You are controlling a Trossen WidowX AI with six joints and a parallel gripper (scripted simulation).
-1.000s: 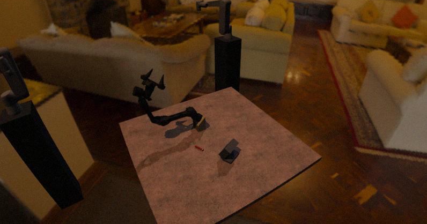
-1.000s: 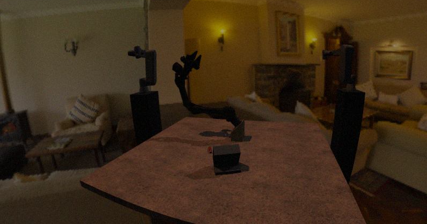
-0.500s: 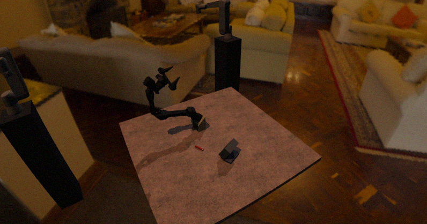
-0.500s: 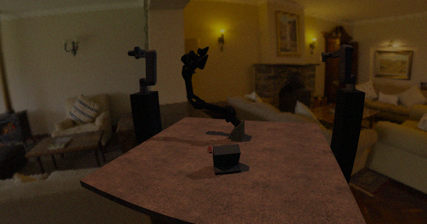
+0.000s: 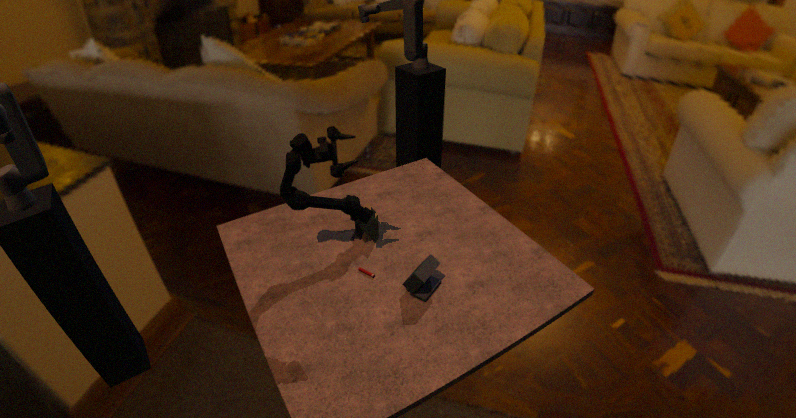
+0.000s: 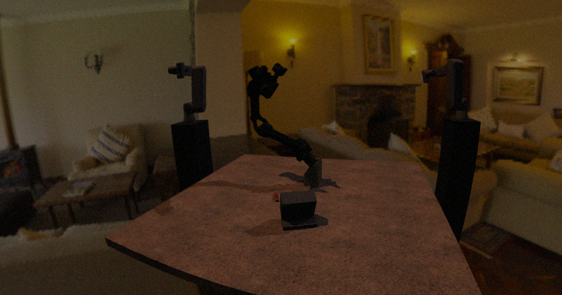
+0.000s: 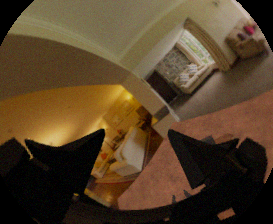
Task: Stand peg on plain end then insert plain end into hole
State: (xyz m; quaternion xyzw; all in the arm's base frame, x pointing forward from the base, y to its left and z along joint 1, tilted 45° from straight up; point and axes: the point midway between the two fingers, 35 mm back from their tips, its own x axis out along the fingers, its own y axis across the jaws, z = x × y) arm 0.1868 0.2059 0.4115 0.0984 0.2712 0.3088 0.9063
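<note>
Now: gripper tip 56 cm above the red peg, 9 cm short of it and 3 cm to the left of it. Also, from my gripper tip: sloped panel: 49 cm below, 27 cm ahead, 10 cm to the left.
</note>
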